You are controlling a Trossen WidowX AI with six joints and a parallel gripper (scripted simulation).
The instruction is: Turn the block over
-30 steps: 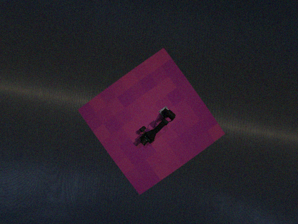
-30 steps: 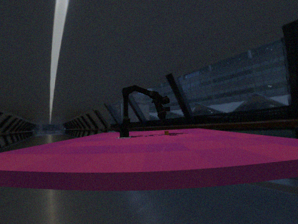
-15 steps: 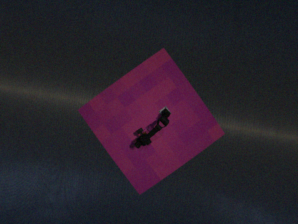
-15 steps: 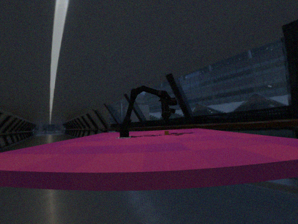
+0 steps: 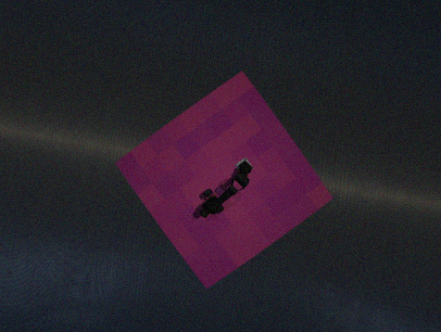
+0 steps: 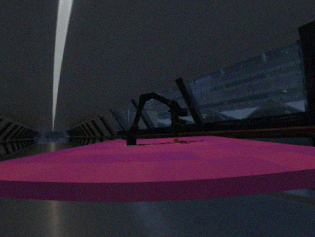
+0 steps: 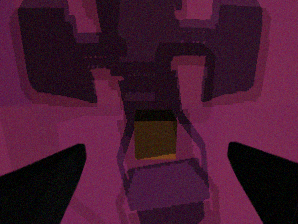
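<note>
The block lies 1 cm behind my gripper tip and 3 cm below it.
</note>
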